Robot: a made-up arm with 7 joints.
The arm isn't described. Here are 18 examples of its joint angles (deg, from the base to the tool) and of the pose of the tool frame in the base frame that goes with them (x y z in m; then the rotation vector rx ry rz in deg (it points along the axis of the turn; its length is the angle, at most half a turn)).
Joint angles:
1: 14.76 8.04 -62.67 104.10 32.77 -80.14 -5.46
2: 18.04 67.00 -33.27 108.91 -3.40 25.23 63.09
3: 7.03 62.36 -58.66 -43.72 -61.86 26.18 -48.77
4: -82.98 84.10 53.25 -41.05 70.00 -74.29 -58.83
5: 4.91 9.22 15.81 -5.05 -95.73 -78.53 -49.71
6: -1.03 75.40 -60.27 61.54 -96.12 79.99 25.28
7: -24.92 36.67 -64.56 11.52 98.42 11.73 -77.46
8: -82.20 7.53 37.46 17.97 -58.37 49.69 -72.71
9: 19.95 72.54 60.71 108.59 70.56 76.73 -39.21
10: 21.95 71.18 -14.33 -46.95 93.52 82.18 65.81
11: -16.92 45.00 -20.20 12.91 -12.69 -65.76 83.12
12: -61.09 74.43 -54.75 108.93 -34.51 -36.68 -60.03
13: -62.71 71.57 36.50 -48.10 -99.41 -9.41 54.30
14: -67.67 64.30 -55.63 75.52 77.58 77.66 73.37
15: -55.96 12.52 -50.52 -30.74 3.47 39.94 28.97
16: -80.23 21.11 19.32 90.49 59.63 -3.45 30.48
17: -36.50 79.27 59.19 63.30 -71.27 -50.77 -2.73
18: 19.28 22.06 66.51 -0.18 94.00 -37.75 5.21
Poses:
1: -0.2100 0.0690 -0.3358 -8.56 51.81 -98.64
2: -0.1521 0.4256 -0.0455 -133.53 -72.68 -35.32
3: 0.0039 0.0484 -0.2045 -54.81 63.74 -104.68
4: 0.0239 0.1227 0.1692 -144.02 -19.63 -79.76
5: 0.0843 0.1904 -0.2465 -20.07 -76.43 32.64
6: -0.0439 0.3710 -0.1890 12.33 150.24 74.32
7: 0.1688 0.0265 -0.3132 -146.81 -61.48 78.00
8: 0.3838 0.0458 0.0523 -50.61 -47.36 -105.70
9: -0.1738 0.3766 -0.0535 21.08 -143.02 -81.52
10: 0.1005 0.1628 -0.0840 113.87 -80.29 83.15
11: 0.2147 0.1410 -0.1900 -14.56 -48.63 45.23
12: 0.1712 0.4267 -0.0182 48.20 50.81 -4.04
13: 0.0630 0.1170 0.1650 -42.71 -73.41 -21.56
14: 0.2790 0.3305 -0.0136 -117.70 26.69 -52.02
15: 0.2048 -0.1327 -0.0649 25.14 -34.59 -25.76
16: 0.4179 0.0987 -0.1508 60.56 5.89 21.57
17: 0.0767 0.4399 0.0537 -13.60 -93.47 72.91
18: -0.0059 0.3156 -0.1759 120.22 42.61 -0.37
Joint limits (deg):
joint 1: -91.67..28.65
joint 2: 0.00..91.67
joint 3: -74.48..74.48
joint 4: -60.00..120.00
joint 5: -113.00..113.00
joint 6: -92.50..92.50
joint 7: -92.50..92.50
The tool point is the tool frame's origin. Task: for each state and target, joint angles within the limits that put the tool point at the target. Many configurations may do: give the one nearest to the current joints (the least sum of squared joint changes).
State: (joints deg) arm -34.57 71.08 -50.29 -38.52 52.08 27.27 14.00
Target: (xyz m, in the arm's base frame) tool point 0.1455 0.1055 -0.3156
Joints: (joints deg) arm -19.16 48.65 -65.23 6.60 46.44 26.66 14.00
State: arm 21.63 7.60 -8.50 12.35 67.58 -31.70 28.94
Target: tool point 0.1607 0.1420 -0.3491
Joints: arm -8.76 20.25 0.85 35.07 69.55 -20.37 28.94
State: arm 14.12 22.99 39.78 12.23 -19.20 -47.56 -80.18
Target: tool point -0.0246 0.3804 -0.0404
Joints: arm 27.91 45.76 69.34 20.29 -25.11 -44.84 -80.18
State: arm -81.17 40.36 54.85 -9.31 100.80 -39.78 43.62
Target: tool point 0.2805 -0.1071 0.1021
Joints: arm -84.47 0.00 1.45 -2.96 100.19 -50.23 43.62
